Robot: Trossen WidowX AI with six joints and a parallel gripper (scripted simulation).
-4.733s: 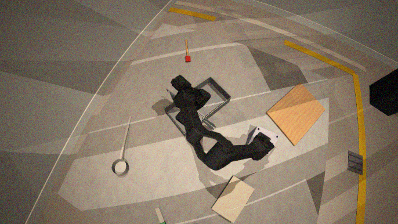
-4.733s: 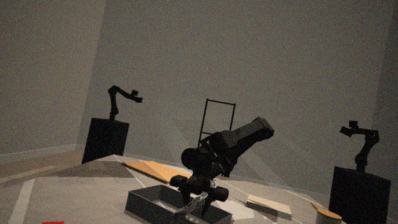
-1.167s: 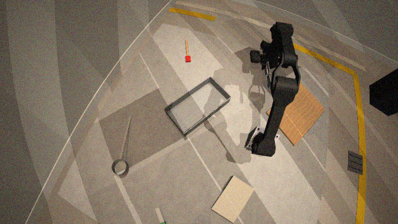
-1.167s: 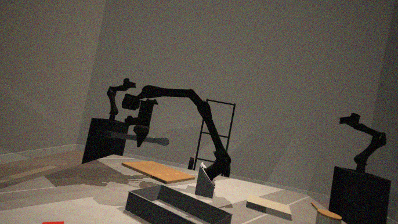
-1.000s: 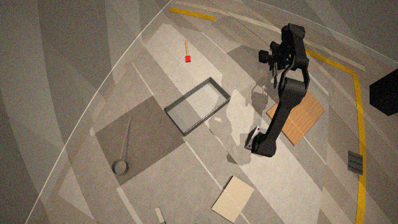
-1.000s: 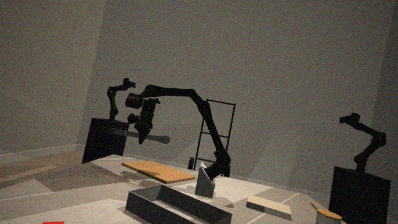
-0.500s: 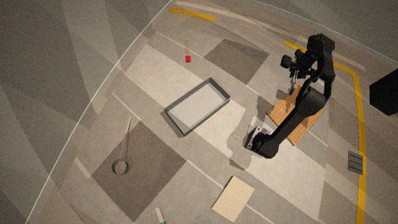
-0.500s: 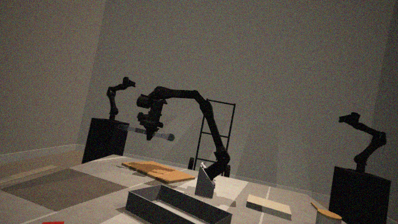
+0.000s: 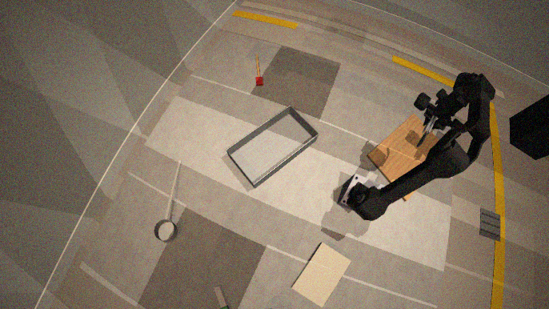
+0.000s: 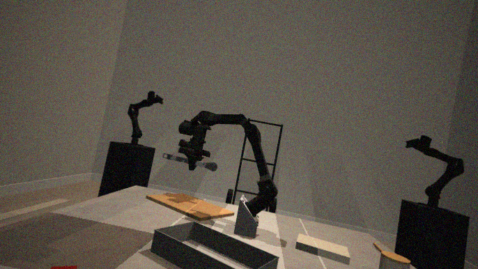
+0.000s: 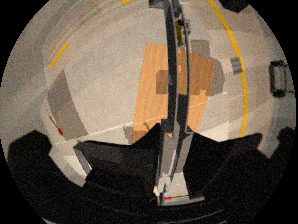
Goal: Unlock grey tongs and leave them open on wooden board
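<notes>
The wooden board is 5 cm behind my gripper tip, 1 cm to the left of it and 17 cm below it. Round my gripper tip: roasting tin 47 cm ahead, 29 cm to the left, 15 cm below; pale slab 10 cm ahead, 61 cm to the left, 16 cm below.
</notes>
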